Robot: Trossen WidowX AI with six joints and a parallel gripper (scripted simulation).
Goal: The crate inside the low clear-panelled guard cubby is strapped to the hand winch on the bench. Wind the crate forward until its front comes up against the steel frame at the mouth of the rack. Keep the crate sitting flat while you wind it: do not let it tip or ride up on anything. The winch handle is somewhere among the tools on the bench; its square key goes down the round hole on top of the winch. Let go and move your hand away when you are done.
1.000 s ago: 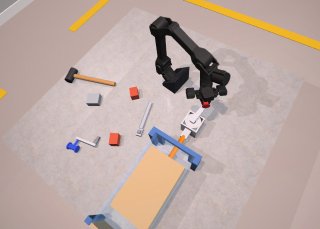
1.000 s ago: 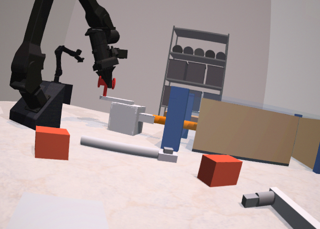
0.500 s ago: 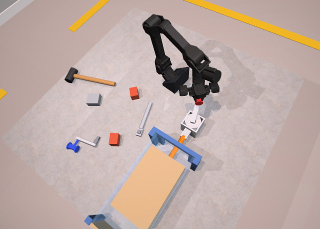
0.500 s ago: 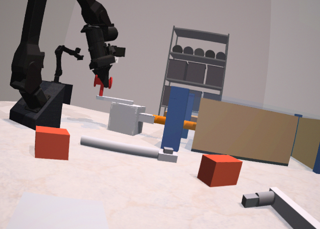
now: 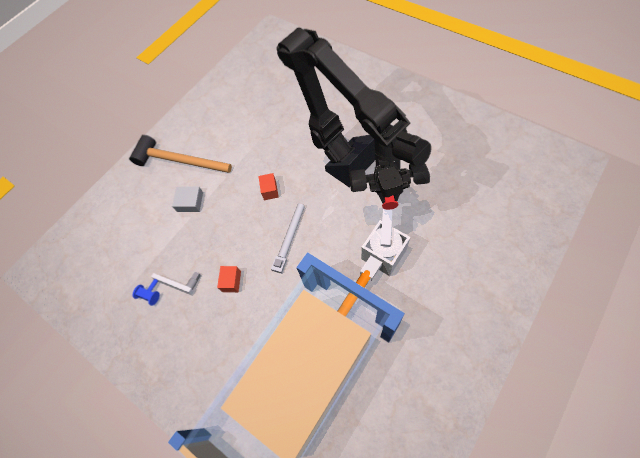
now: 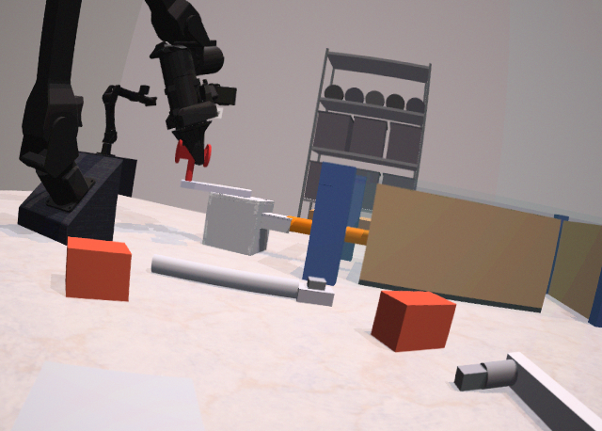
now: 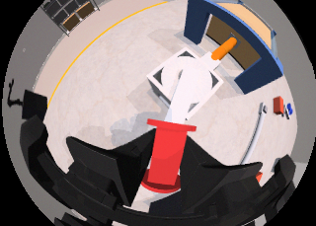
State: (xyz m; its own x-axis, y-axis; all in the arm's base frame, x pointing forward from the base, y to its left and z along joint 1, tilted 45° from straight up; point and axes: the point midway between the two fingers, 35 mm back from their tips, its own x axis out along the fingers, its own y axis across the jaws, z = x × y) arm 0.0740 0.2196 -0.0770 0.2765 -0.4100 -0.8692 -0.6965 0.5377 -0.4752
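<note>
My gripper tip is now 30 mm above the crank handle, 20 mm short of it and 10 mm to the right of it. From my gripper tip the other things lie so: frame: 230 mm ahead, 60 mm to the left, 30 mm below; then red knob: 10 mm to the right, 10 mm behind; then grey winch: 100 mm below, 60 mm ahead, 40 mm to the left.
</note>
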